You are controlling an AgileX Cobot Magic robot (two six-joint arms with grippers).
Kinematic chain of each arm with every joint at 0, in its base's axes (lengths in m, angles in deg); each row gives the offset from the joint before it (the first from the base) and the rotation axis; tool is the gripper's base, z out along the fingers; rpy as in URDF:
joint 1: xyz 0 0 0.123 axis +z
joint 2: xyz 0 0 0 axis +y
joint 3: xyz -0.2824 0 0.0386 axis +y
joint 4: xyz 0.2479 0 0.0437 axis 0.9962 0 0.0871
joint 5: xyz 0 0 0 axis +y
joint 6: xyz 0.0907 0 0.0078 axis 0.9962 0 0.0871
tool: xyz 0 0 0 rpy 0 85 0
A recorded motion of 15 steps. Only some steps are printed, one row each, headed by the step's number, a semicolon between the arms.
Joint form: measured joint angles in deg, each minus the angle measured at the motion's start. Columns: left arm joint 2, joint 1, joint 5, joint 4, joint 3, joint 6; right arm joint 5, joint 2, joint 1, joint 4, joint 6, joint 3.
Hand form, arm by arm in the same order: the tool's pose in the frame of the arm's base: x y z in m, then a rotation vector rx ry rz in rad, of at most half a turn. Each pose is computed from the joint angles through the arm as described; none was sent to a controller.
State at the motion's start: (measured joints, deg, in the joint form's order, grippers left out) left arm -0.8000 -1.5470 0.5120 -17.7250 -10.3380 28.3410; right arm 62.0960 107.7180 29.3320 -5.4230 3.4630 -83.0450
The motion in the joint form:
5: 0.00 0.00 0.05 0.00 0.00 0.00; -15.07 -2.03 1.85 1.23 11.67 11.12
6: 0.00 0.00 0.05 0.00 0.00 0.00; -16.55 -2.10 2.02 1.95 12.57 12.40
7: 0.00 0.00 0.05 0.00 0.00 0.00; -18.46 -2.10 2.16 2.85 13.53 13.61
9: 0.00 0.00 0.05 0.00 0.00 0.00; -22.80 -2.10 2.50 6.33 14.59 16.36
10: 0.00 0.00 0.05 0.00 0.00 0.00; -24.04 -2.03 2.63 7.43 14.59 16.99
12: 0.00 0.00 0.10 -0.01 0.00 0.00; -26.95 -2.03 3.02 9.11 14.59 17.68
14: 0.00 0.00 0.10 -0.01 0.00 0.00; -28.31 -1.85 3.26 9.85 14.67 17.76
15: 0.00 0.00 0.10 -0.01 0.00 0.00; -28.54 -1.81 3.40 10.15 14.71 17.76
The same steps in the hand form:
5: 0.0396 -0.0014 0.2728 0.1402 1.2921 0.1334; 0.3158 0.1854 0.1949 -0.4651 2.8520 0.0622
6: 0.0396 -0.0014 0.2728 0.1402 1.2921 0.1334; 0.3130 0.1861 0.1902 -0.4380 2.8562 0.0831
7: 0.0396 -0.0014 0.2728 0.1402 1.2921 0.1334; 0.3109 0.1871 0.1857 -0.4044 2.8550 0.1113
9: 0.0396 -0.0014 0.2728 0.1402 1.2921 0.1334; 0.3051 0.1905 0.1756 -0.3295 2.8558 0.1941
10: 0.0396 -0.0014 0.2728 0.1402 1.2921 0.1334; 0.3038 0.1919 0.1730 -0.3129 2.8535 0.2182
12: 0.0396 -0.0014 0.2727 0.1405 1.2929 0.1331; 0.3033 0.1961 0.1716 -0.2883 2.8259 0.2673
14: 0.0396 -0.0014 0.2727 0.1405 1.2929 0.1331; 0.3038 0.1989 0.1709 -0.2763 2.8117 0.2899
15: 0.0396 -0.0014 0.2727 0.1405 1.2929 0.1331; 0.3035 0.2000 0.1708 -0.2730 2.8102 0.2970

